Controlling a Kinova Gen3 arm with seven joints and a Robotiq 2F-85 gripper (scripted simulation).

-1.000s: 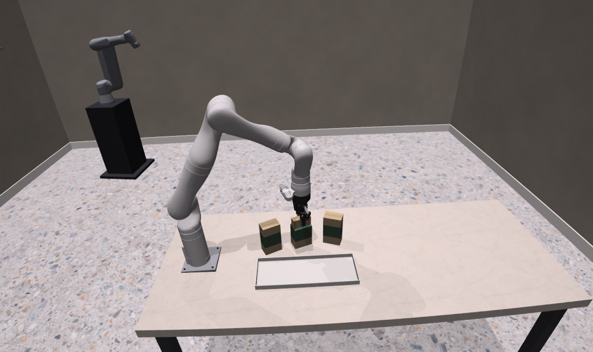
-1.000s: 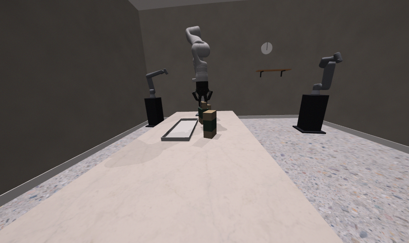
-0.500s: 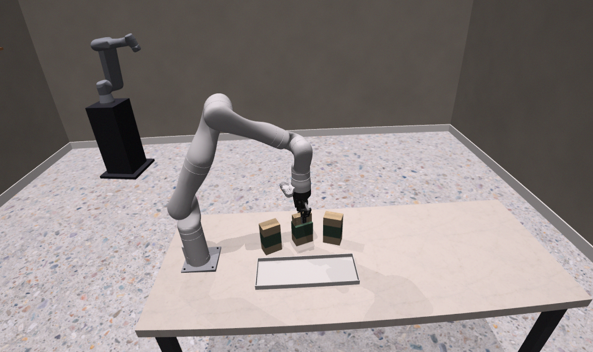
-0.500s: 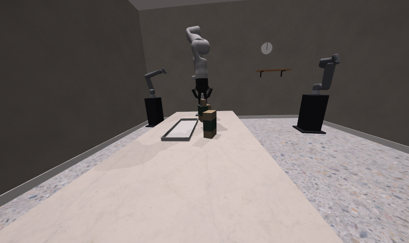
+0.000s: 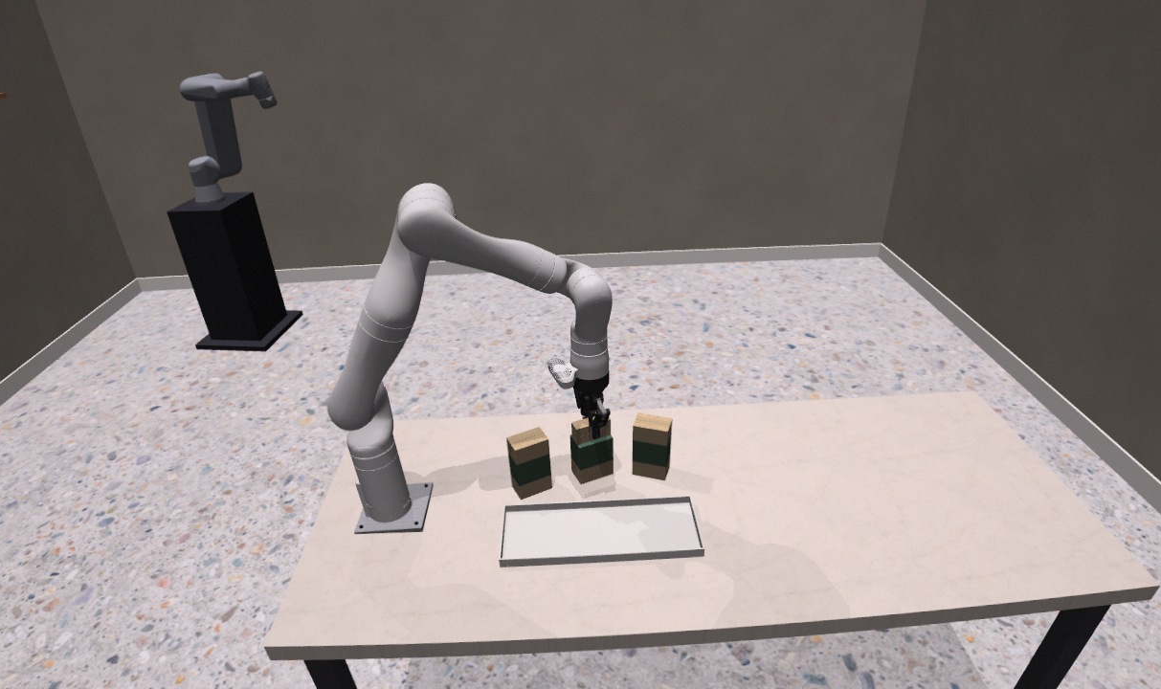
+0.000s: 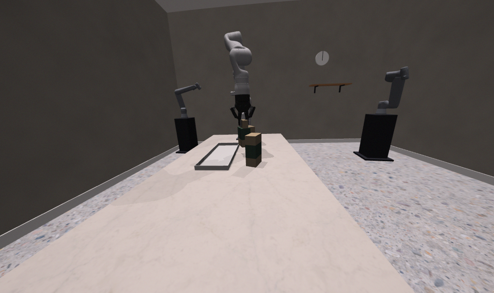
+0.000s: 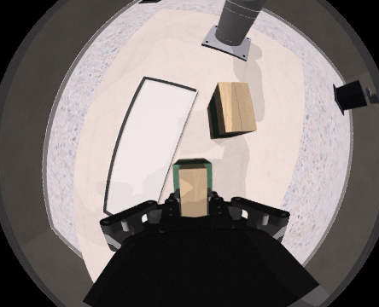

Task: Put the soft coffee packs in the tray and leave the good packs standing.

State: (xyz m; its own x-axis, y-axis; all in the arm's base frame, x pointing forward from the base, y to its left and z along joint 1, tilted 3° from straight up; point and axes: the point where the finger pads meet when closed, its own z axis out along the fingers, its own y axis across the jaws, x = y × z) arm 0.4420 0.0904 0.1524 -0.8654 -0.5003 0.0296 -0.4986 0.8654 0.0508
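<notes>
The grey-rimmed white tray is 17 cm below my hand, 13 cm to the right of it and 2 cm ahead of it.
</notes>
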